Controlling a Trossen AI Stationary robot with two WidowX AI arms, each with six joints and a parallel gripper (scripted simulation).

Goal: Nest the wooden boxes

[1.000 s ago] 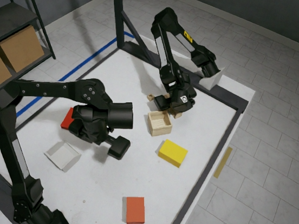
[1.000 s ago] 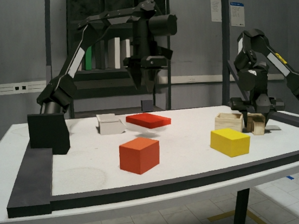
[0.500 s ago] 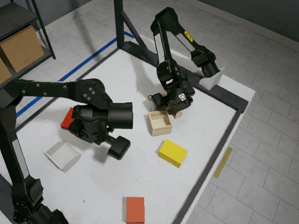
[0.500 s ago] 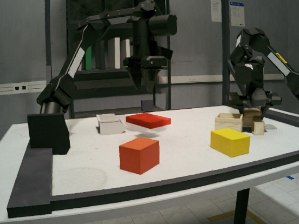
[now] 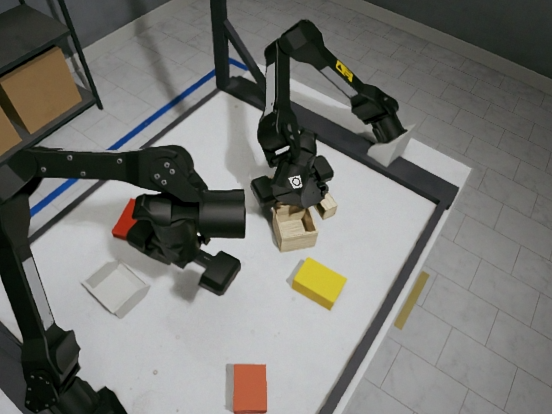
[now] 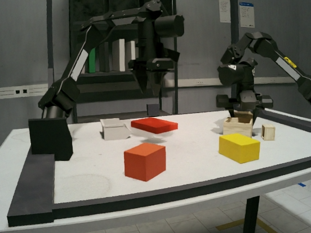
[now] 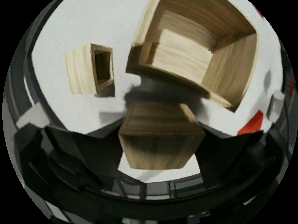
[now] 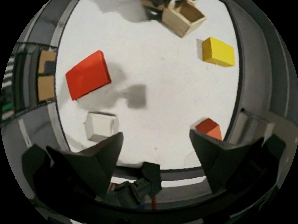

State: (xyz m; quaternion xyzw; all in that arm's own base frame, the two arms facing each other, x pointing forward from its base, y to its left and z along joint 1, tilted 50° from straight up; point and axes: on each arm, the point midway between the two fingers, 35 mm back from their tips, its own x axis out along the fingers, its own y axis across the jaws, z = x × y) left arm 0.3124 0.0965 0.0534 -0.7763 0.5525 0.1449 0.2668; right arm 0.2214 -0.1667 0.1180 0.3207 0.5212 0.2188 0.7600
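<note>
Now: the tiny wooden box 70 mm behind my left hand, 60 mm below it and 40 mm to the left of it. Also, from my left hand: medium wooden box: 20 mm behind, 10 mm to the left, 10 mm below; biggest wooden box: 70 mm ahead, 50 mm to the right, 50 mm below; small wooden box: 80 mm ahead, 60 mm to the left, 40 mm below.
</note>
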